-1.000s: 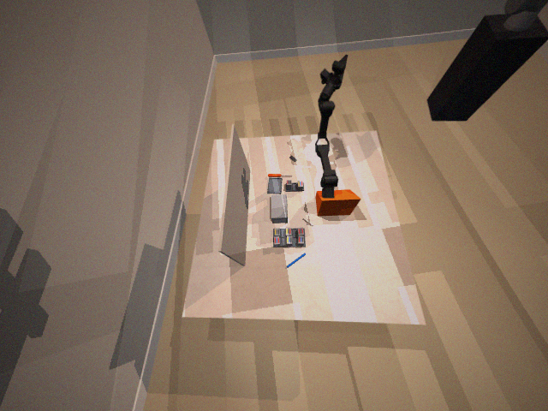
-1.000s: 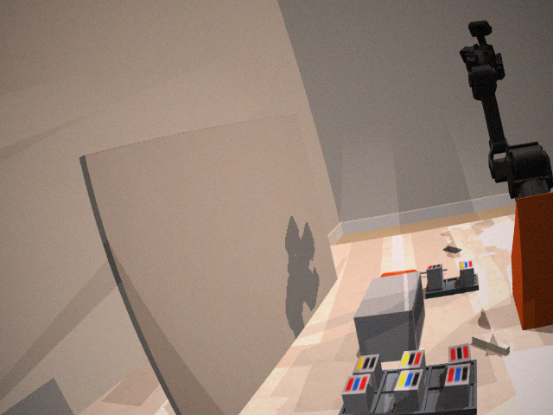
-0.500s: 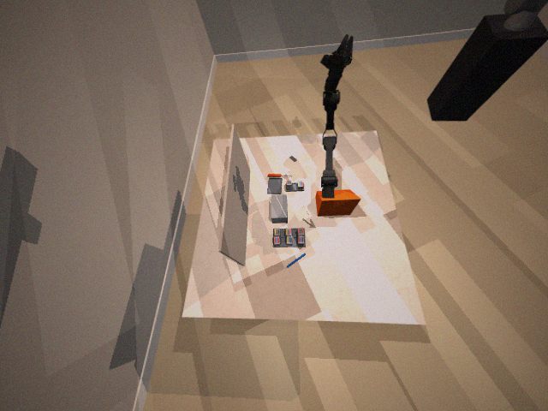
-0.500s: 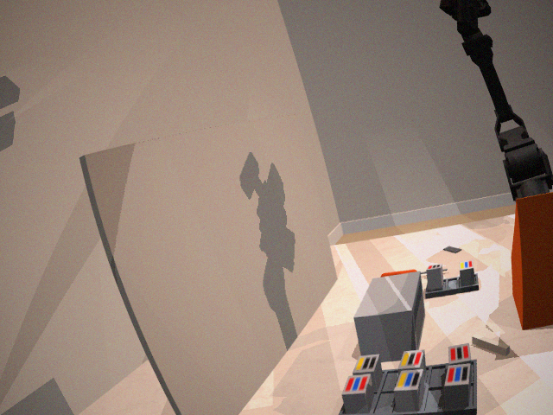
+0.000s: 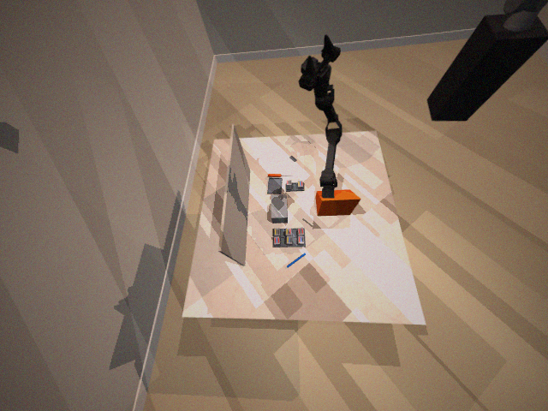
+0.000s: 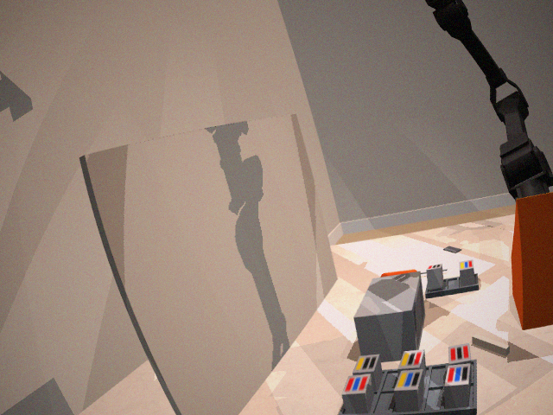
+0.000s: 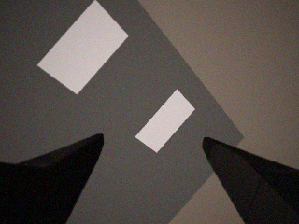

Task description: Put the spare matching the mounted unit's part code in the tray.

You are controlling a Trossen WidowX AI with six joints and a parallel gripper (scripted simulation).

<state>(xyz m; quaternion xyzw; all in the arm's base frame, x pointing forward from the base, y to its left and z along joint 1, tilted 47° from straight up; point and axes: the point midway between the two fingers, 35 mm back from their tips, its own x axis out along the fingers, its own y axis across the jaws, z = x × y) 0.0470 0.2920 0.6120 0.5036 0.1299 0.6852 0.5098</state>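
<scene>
The grey spare block is 800 mm below my gripper tip and 420 mm to the left of it. The rest, counted from my gripper tip: grey mounted unit: 790 mm below, 290 mm to the left, 150 mm ahead; rack: 830 mm below, 90 mm to the left, 70 mm ahead; tall panel: 610 mm below, 380 mm ahead, 310 mm to the left.
</scene>
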